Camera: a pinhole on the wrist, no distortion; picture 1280 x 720 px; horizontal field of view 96.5 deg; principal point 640.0 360.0 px. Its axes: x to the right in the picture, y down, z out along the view. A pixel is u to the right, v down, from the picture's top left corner.
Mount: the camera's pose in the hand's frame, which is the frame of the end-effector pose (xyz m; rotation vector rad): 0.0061 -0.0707 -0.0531 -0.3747 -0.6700 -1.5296
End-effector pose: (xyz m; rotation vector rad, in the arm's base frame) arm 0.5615 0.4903 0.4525 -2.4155 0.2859 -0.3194
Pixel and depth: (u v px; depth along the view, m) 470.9 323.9 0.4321
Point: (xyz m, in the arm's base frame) 0.5087 0.4104 0.1015
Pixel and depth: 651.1 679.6 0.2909
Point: 0.7211 0.4968 0.2475
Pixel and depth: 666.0 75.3 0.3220
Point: 0.4061 0.5711 0.2192
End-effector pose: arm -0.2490 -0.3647 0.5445 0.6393 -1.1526 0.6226
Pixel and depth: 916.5 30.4 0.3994
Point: -0.5507 -0.6332 0.3494
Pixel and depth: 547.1 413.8 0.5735
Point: -0.7302 -0.3804 0.6612
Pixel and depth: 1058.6 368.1 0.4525
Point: -0.5452 -0.7777 0.5884
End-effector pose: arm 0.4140 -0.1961 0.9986 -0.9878 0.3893 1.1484
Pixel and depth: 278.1 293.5 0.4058
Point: 0.0215 -0.1429 0.9390
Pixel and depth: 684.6 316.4 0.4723
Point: 0.1314 0.0189 1.1686
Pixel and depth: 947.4 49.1 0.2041
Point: 0.3546 -0.1601 1.2000
